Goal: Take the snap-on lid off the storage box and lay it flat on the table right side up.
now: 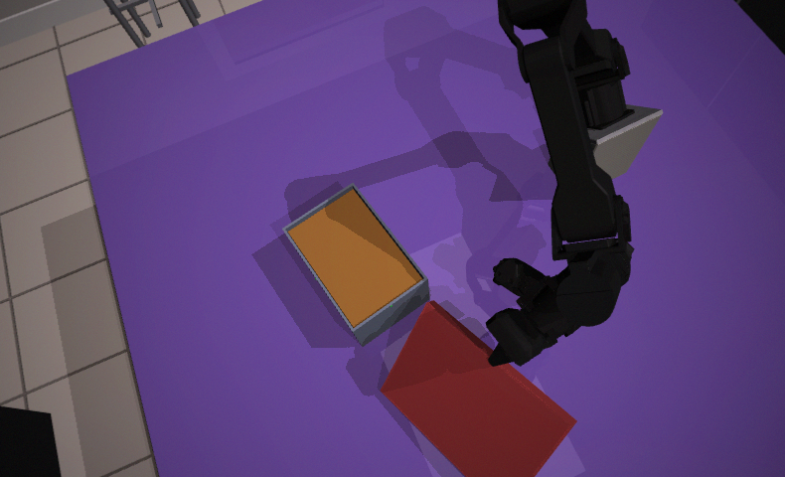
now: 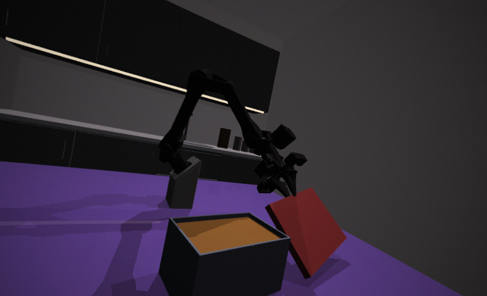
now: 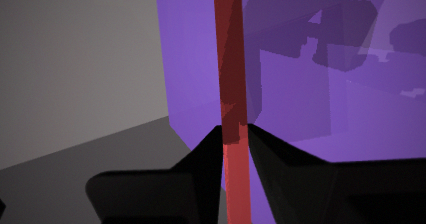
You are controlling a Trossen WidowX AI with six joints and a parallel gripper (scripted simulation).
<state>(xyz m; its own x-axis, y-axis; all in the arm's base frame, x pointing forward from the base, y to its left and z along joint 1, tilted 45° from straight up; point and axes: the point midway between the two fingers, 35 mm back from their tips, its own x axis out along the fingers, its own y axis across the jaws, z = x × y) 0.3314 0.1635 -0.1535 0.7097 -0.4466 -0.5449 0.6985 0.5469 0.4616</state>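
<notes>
Right now my gripper tip is 60 mm short of the red lid, 50 mm above it and 30 mm to the right of it. From my gripper tip the other things lie so: dark grey storage box 250 mm to the right, 90 mm below, 90 mm ahead.
</notes>
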